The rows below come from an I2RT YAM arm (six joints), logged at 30 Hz.
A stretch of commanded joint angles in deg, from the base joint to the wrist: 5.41, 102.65, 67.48, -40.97, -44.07, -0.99; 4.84, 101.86, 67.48, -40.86, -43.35, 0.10; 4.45, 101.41, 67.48, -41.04, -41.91, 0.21; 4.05, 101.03, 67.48, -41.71, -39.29, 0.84; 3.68, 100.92, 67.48, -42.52, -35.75, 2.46; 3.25, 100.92, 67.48, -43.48, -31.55, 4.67; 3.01, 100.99, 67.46, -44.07, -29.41, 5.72; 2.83, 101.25, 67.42, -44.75, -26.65, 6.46; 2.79, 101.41, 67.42, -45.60, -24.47, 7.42
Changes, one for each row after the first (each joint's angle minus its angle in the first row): -0.57, -0.79, 0.00, 0.11, 0.72, 1.09; -0.96, -1.24, 0.00, -0.07, 2.16, 1.20; -1.36, -1.62, 0.00, -0.74, 4.78, 1.83; -1.73, -1.73, 0.00, -1.55, 8.32, 3.45; -2.16, -1.73, 0.00, -2.51, 12.52, 5.66; -2.40, -1.66, -0.02, -3.10, 14.66, 6.71; -2.58, -1.40, -0.06, -3.78, 17.42, 7.45; -2.62, -1.24, -0.06, -4.63, 19.60, 8.41
